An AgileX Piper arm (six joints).
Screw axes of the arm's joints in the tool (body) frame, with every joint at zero. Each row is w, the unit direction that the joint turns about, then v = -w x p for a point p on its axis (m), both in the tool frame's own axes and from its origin. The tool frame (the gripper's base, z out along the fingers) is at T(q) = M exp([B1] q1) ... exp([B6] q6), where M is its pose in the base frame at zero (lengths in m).
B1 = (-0.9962, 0, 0.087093, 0.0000, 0.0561, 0.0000)
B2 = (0, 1, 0, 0.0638, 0.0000, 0.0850)
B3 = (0, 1, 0, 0.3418, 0.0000, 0.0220)
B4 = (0, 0, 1, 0.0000, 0.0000, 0.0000)
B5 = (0, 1, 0, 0.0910, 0.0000, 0.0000)
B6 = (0, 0, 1, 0.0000, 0.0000, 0.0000)
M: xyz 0.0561 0.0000 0.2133 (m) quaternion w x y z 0.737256 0 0.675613 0
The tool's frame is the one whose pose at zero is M.
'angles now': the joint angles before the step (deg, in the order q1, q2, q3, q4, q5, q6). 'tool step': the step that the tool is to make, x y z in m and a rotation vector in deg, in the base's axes. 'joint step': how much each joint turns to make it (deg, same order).
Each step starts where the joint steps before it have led.
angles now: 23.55, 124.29, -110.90, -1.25, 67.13, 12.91
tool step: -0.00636, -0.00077, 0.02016, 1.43, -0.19, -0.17
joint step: 0.00, -2.06, -0.94, 1.25, 2.25, 0.00
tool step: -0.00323, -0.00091, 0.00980, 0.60, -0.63, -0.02
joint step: 0.00, -1.18, -0.12, 0.30, 0.48, 0.00
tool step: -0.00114, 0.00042, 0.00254, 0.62, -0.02, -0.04
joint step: 0.00, -0.32, 0.00, 0.56, 0.05, 0.00
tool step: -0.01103, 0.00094, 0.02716, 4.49, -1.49, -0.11
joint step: 0.00, -3.45, 0.00, 3.52, 0.28, 0.00
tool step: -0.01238, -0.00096, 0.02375, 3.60, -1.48, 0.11
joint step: 0.00, -3.50, 0.70, 2.73, 0.01, -0.06
